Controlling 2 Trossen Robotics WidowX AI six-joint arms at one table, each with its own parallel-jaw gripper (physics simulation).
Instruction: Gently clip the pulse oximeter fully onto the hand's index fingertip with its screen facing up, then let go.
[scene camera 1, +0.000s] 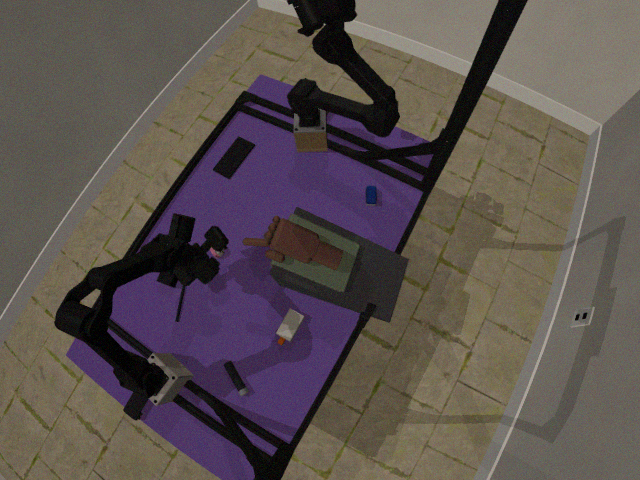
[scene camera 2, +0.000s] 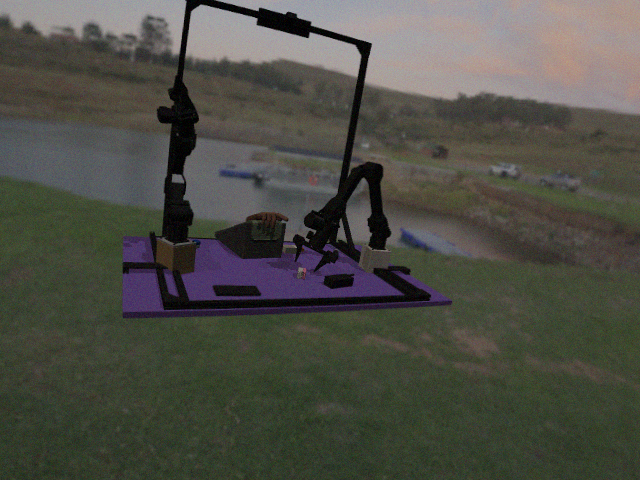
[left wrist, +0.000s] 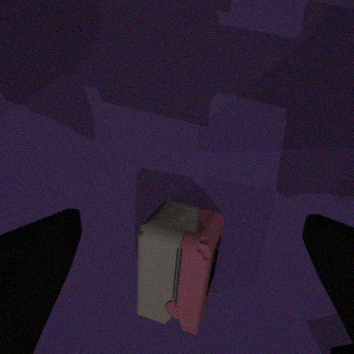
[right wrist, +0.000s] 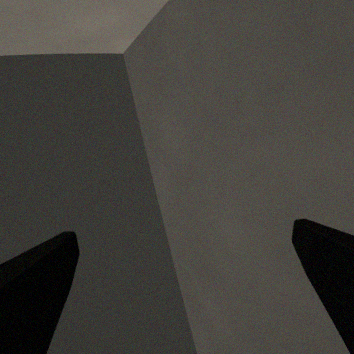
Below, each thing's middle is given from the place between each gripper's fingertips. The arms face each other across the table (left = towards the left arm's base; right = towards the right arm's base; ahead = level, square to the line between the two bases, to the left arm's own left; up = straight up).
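Pulse oximeter (left wrist: 177, 245): from my left hand, 3 cm ahead, 2 cm to the right, 2 cm below. Dark grey block (scene camera 1: 377, 275): from my left hand, 34 cm behind, 13 cm to the right, 1 cm above.
My right hand: 35 cm past the dark grey block, 42 cm to the right of it, 60 cm above it. Pulse oximeter: from my right hand, 2 cm ahead, 52 cm to the left, 63 cm below.
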